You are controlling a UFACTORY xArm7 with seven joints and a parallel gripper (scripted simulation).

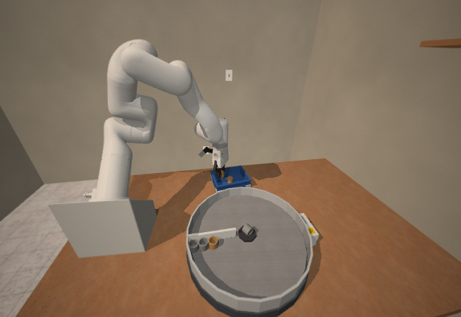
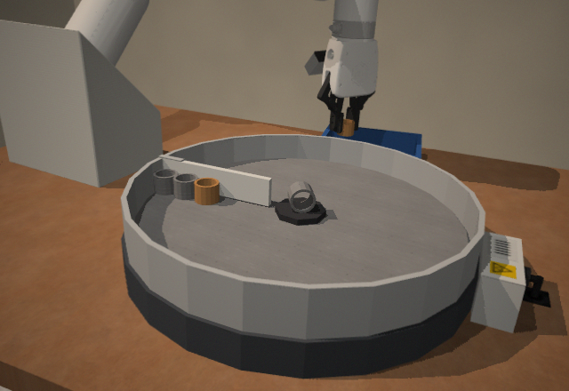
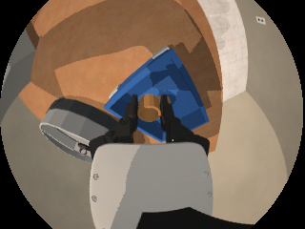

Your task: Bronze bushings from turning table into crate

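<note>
Now: hand 50 mm short of the blue crate, 10 mm to the right of it and 60 mm above it. Also, from my hand: turning table 70 mm ahead, 360 mm to the right, 30 mm below.
</note>
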